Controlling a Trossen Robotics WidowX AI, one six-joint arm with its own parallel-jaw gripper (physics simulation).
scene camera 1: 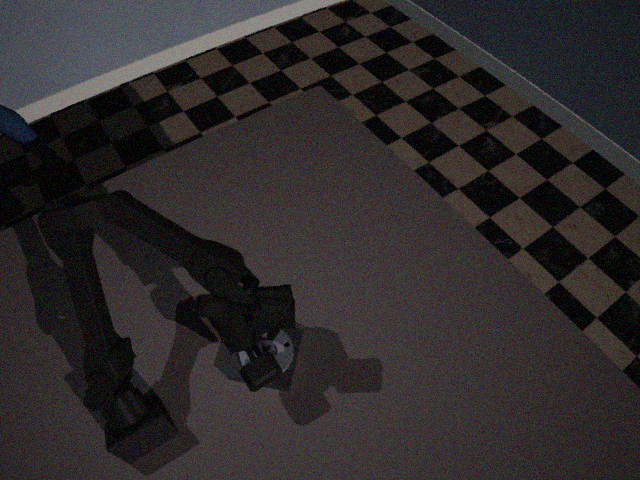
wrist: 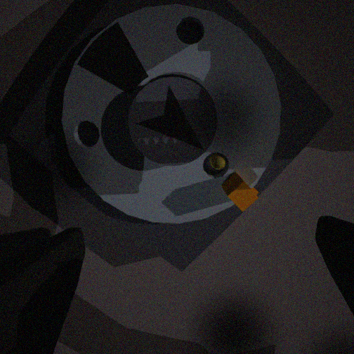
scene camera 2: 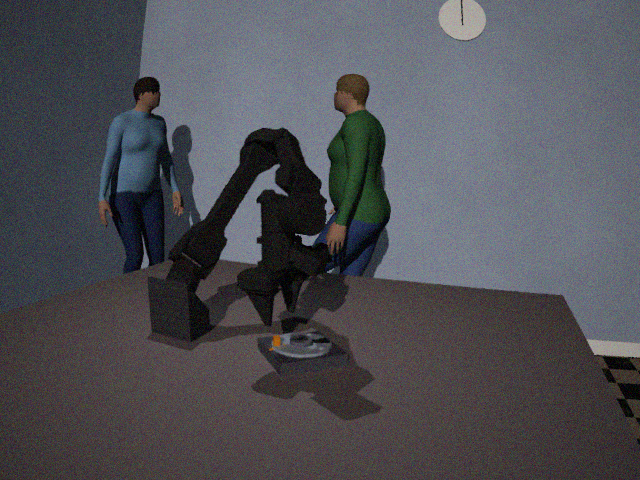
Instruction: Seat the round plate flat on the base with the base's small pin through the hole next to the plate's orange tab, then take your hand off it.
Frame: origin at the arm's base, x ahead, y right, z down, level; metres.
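Seen in the pictures: gripper, between the fingertips: (scene camera 1: pixel 248 356) (scene camera 2: pixel 280 318); arm's base, origin of its link: (scene camera 1: pixel 131 421) (scene camera 2: pixel 176 292).
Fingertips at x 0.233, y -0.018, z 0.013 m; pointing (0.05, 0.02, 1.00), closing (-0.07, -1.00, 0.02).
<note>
Offsets run from my fingertips to a thing's top centre. Level surfaces: height alone.
The pale round plate {dx +0.038, dy -0.011, dz +0.026 m} (scene camera 1: pixel 286 352) (scene camera 2: pixel 302 353) (wrist: pixel 245 60) lies over the dark square base {dx +0.037, dy -0.011, dz +0.035 m} (scene camera 2: pixel 295 366) (wrist: pixel 181 250). Its orange tab {dx +0.005, dy +0.022, dz +0.026 m} (scene camera 2: pixel 276 341) (wrist: pixel 244 196) is at the left in scene camera 2 and lower right in the wrist view. The small yellowish pin (wrist: pixel 217 161) shows inside the hole next to the tab. A dark shadow edges the plate's left side in the wrist view; I cannot tell if it lies fully flush. My gripper (scene camera 2: pixel 279 317) (wrist: pixel 202 234) is open and empty, above and apart from the plate. It partly hides the plate in scene camera 1.
The table {dz +0.073 m} (scene camera 1: pixel 361 232) (scene camera 2: pixel 155 413) carries the arm's mount (scene camera 1: pixel 139 436) (scene camera 2: pixel 170 310). Arm shadows fall across the base and table. Two standing figures, one in light blue (scene camera 2: pixel 136 152) and one in green (scene camera 2: pixel 361 170), are beyond the table.
</note>
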